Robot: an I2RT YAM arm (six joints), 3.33 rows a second.
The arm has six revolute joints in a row. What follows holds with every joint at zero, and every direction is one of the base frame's. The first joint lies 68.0 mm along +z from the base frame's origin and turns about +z. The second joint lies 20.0 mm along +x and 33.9 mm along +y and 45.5 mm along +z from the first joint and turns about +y. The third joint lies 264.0 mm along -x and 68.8 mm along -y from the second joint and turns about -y. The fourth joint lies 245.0 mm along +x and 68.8 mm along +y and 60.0 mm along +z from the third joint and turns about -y. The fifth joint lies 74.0 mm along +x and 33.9 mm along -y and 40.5 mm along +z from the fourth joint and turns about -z. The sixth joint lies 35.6 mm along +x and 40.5 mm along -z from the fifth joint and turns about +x. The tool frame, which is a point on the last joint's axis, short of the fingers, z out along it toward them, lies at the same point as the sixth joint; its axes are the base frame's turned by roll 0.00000, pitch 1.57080 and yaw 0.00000 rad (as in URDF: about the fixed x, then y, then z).
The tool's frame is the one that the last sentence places.
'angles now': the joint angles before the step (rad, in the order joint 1, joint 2, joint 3, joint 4, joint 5, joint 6). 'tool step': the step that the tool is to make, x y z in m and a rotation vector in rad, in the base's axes. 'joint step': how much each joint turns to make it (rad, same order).
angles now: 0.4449 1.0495 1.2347 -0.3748 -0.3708 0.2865
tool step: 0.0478 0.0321 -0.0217 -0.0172 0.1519 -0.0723
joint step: 0.0416 0.1999 0.0695 0.0131 0.0973 0.0834
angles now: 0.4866 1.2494 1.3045 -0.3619 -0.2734 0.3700
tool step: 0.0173 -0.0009 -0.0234 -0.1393 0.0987 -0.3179
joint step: 0.0095 0.0640 0.0117 -0.0963 0.3320 0.0510
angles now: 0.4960 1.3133 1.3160 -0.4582 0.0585 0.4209
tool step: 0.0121 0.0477 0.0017 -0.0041 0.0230 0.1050
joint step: 0.1095 0.1370 0.1251 -0.0104 0.0002 0.0097
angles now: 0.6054 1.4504 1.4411 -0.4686 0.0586 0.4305
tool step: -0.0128 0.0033 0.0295 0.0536 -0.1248 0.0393
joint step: 0.0315 -0.0371 0.0343 0.0632 0.0044 -0.0298
